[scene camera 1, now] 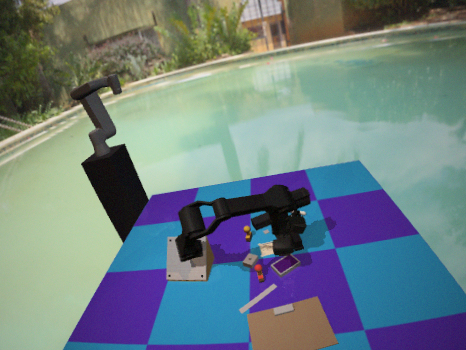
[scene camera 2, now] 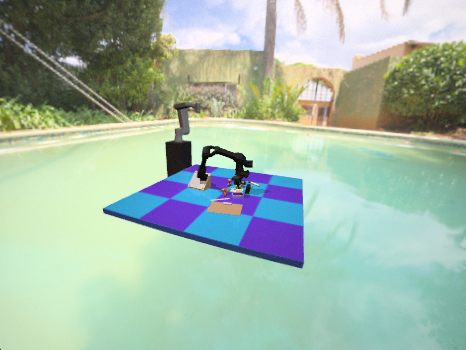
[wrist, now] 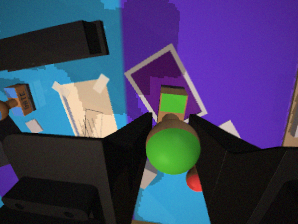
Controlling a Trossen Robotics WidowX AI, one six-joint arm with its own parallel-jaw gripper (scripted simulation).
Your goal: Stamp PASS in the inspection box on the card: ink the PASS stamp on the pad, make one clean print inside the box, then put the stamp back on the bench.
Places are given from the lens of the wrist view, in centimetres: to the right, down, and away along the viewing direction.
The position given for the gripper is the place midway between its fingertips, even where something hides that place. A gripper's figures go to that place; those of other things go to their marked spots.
gripper (wrist: 170, 119): 2, 0, 11
green-knobbed stamp (wrist: 172, 146): 1, 2, 7
ink pad (wrist: 165, 67): 2, -5, 16
cream card (wrist: 87, 104): -8, -1, 20
The marked spots on the cream card and the ink pad are 12 cm apart.
